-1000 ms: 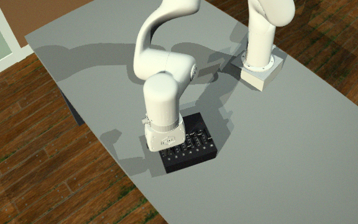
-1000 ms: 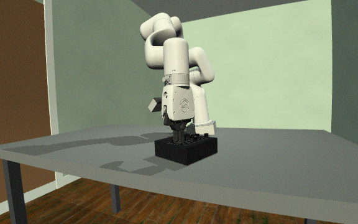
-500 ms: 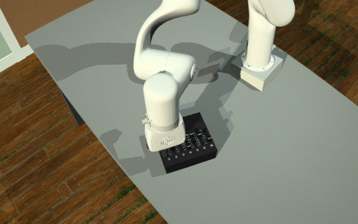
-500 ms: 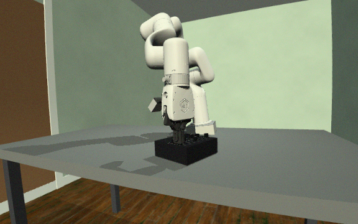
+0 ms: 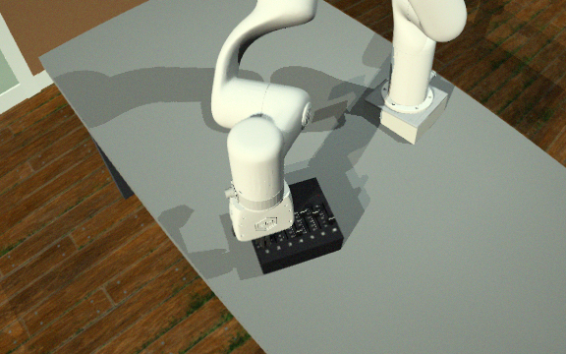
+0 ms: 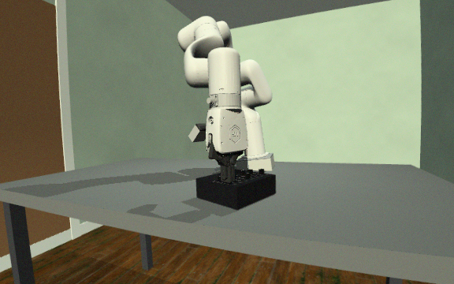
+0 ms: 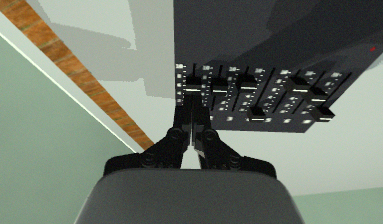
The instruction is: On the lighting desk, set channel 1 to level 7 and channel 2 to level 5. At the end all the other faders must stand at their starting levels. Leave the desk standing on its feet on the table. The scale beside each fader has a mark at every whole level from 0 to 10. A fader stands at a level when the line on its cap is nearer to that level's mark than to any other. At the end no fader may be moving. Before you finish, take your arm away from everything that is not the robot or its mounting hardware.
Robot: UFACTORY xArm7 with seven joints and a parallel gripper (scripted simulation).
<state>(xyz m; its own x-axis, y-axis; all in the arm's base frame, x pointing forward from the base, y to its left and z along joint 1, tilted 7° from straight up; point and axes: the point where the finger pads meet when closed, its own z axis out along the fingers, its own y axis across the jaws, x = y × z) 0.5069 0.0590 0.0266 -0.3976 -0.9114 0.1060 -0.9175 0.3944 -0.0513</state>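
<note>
My hand is 1 cm past the channel 1 fader cap, 2 cm to the left of it and 1 cm above it. Also, from my hand: channel 3 fader cap 5 cm behind, 1 cm to the right, 1 cm below; then channel 2 fader cap 3 cm behind, 1 cm to the right, 1 cm below; then channel 4 fader cap 6 cm behind, 3 cm to the left, 1 cm below.
</note>
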